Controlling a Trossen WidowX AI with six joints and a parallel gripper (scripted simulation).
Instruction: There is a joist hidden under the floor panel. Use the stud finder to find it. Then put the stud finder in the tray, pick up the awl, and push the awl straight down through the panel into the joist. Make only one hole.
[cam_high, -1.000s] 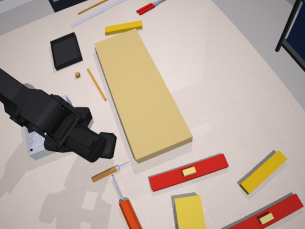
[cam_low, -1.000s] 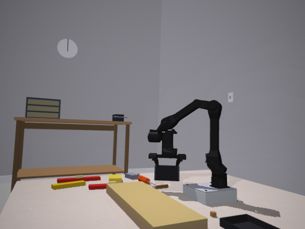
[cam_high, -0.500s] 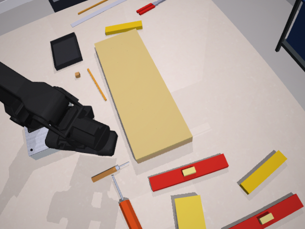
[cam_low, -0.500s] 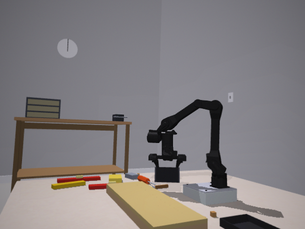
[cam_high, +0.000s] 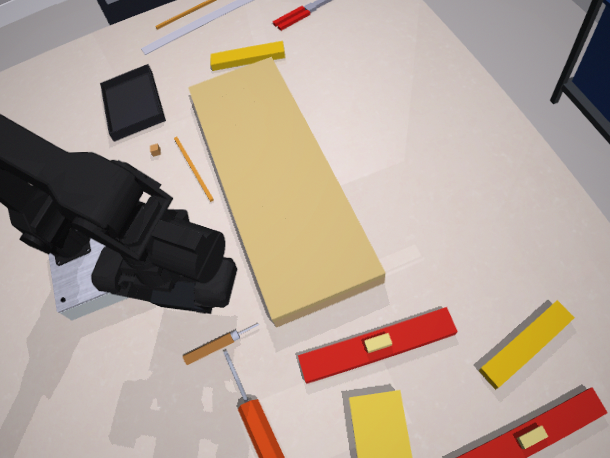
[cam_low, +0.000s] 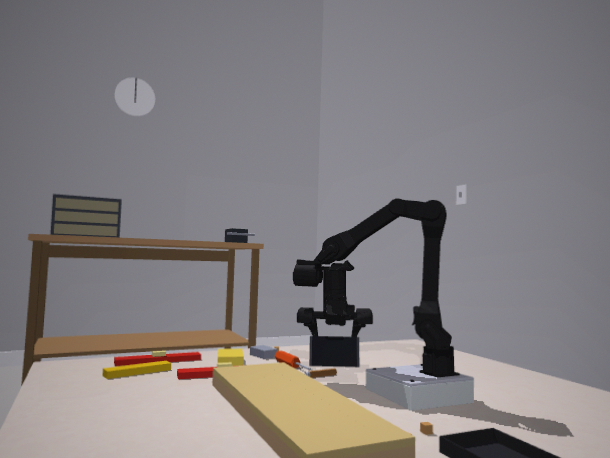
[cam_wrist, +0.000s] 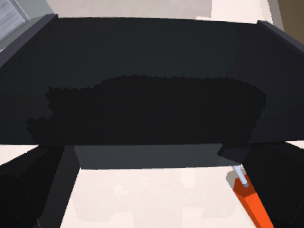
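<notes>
The stud finder is 2 cm ahead of my gripper tip. The rest, counted from my gripper tip: black tray (52 cm to the left, 6 cm below); then orange screwdriver (3 cm ahead, 14 cm to the right, 6 cm below); then ruler (20 cm ahead, 71 cm to the left, 8 cm below).
</notes>
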